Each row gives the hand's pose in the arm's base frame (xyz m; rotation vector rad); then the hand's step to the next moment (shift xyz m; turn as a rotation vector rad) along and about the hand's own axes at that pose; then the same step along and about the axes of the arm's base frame.
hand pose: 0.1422 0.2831 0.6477 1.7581 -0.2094 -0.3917
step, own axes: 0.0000 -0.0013 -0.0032 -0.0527 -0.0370 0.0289
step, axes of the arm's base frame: 0.0011 0.0032 -0.0007 -0.0621 0.0003 -0.0335
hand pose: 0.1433 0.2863 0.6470 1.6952 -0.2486 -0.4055
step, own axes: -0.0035 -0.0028 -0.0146 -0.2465 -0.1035 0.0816
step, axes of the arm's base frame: 0.0025 0.0151 -0.0005 -0.2646 0.0387 -0.0813
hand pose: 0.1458 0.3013 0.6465 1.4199 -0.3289 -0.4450
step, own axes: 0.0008 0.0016 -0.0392 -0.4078 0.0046 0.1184
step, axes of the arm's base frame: 0.0195 0.0339 -0.0035 -0.4123 0.0944 0.0376
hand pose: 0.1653 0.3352 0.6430 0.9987 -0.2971 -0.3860
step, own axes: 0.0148 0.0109 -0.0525 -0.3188 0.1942 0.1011
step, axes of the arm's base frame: 0.0369 0.0383 -0.0165 -0.2920 0.1595 0.1971
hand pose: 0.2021 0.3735 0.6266 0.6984 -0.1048 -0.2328
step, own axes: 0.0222 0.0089 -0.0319 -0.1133 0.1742 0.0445
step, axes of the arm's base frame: 0.0286 0.0210 -0.0181 -0.0866 0.1293 0.1447
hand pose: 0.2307 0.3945 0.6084 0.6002 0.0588 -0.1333
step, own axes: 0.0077 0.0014 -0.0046 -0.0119 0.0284 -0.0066
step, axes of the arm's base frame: 0.0077 0.0029 -0.0037 -0.0079 0.0282 0.0116
